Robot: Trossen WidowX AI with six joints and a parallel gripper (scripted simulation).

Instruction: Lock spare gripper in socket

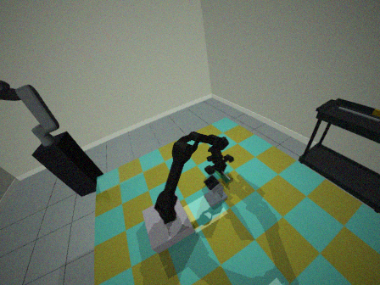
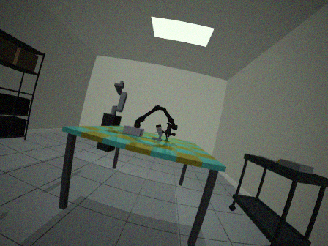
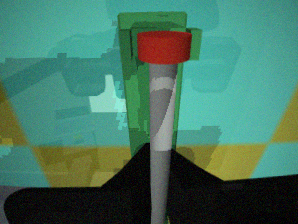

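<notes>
My gripper tip is now 10 mm to the right of the green stand and 10 mm below it. From my gripper tip the other things lie so: socket: 110 mm to the right, 90 mm behind, 40 mm above; then spare gripper: 110 mm to the right, 110 mm above, 100 mm behind.
</notes>
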